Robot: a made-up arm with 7 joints.
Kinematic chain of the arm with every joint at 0, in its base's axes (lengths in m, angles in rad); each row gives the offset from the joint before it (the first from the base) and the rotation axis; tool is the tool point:
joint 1: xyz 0 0 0.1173 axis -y
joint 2: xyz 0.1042 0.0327 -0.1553 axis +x
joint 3: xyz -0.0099 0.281 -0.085 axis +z
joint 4: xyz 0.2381 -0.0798 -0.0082 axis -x
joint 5: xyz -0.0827 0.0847 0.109 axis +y
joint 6: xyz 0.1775 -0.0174 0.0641 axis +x
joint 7: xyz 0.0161 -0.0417 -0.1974 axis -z
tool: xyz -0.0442 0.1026 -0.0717
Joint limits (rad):
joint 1: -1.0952..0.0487
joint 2: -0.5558..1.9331
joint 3: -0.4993..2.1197
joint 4: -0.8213..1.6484
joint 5: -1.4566..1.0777
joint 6: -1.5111..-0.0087
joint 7: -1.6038..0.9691
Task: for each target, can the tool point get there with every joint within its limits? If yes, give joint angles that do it. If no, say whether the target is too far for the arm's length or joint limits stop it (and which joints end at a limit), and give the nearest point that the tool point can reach.
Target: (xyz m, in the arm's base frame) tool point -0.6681 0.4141 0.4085
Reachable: no: joint limits stop it (at a limit: joint 1, joint 3, joint 5, joint 6, joint 7) | nearest point -0.5614 0.4056 0.2161 | short by 0.220 m
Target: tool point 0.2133 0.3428 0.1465
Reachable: yes | joints -0.1597 1.2310 1.0823 0.5501 0.8256 -0.1351 -0.4609
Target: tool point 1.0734 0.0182 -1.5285
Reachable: no: too far | nearest point 0.4335 0.2627 -0.5474 | short by 1.197 m
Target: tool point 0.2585 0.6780 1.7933
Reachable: no: too far | nearest point 0.1832 0.3035 0.7339 | short by 1.126 m
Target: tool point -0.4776 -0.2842 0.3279
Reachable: no: joint limits stop it (at a limit: joint 1, joint 2, joint 3, joint 5, joint 6, joint 7) | nearest point -0.3201 -0.2152 0.3776 | short by 0.179 m
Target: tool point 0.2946 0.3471 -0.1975
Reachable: yes | joints -0.6918 0.4372 0.4230 1.2067 -0.5484 -0.4518 -0.8143
